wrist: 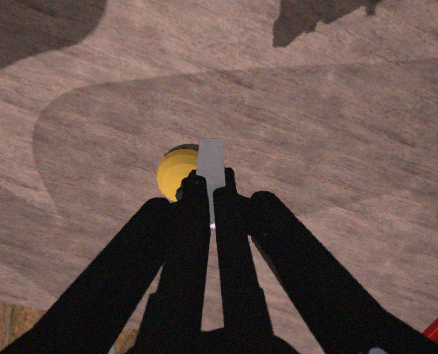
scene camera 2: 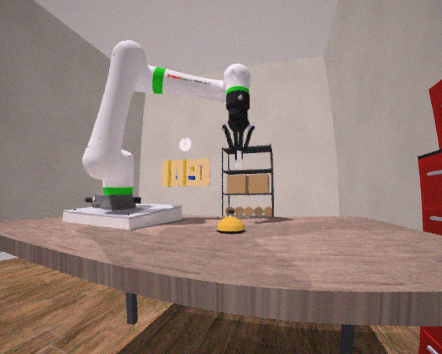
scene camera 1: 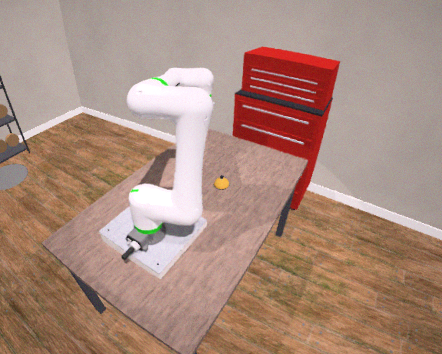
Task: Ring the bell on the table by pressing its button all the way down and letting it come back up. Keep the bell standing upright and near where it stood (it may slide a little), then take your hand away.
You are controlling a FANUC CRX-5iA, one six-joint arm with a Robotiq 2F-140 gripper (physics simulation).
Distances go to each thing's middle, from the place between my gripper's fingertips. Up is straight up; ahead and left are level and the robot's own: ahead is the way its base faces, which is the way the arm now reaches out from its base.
Now: the yellow dome bell (wrist: 175, 166) 10 mm behind my hand, 130 mm to the right of it and 180 mm below it.
